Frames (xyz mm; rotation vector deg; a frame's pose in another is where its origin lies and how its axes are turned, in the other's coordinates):
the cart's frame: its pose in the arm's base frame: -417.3 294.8 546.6 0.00 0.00 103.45
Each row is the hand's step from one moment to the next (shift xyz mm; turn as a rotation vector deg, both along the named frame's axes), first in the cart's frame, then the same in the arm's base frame.
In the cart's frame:
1: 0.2 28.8 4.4 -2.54 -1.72 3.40
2: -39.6 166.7 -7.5 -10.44 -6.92 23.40
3: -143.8 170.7 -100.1 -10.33 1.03 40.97
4: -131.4 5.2 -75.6 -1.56 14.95 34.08
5: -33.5 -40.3 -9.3 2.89 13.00 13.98
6: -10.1 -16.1 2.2 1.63 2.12 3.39
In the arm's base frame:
1: -28.1 -6.5 4.4 2.26 -2.07 3.40
2: -152.9 -77.3 -7.5 9.16 -8.54 23.40
3: -132.6 -179.6 -100.1 1.40 -10.29 40.97
4: 25.5 -129.0 -75.6 -14.18 -4.99 34.08
5: 47.0 -23.2 -9.3 -13.32 -0.21 13.98
6: 18.0 -6.1 2.2 -2.44 1.09 3.39

